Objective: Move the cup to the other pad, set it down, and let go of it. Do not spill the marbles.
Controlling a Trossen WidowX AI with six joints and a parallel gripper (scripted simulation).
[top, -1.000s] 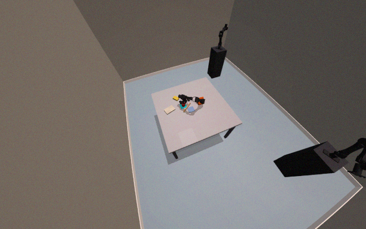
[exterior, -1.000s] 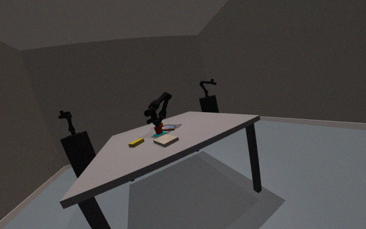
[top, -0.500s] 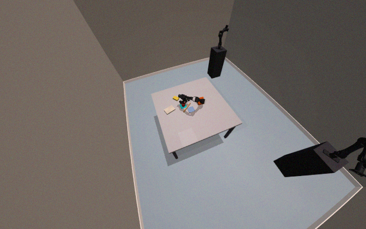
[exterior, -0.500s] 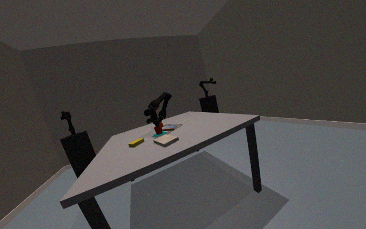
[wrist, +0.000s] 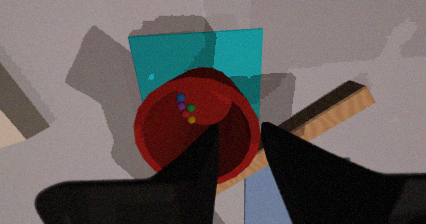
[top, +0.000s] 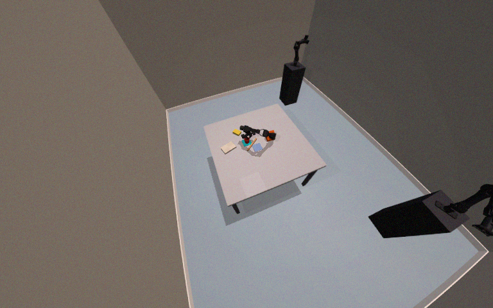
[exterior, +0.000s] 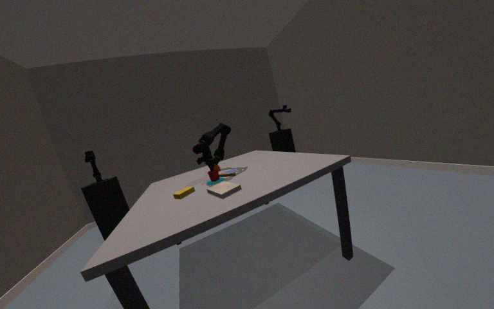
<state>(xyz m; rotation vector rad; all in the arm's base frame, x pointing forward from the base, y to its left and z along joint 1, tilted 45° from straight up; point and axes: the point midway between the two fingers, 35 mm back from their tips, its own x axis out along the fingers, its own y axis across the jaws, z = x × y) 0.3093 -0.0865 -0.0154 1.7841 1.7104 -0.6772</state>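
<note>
Now: the red cup 3 cm below my gripper tip and 3 cm ahead of it. From my gripper tip the other things lie so: blue pad: 14 cm to the left, 8 cm below, 8 cm behind; then wooden stick: 7 cm to the left, 7 cm below, 2 cm behind; then cyan pad: 8 cm below, 3 cm ahead.
</note>
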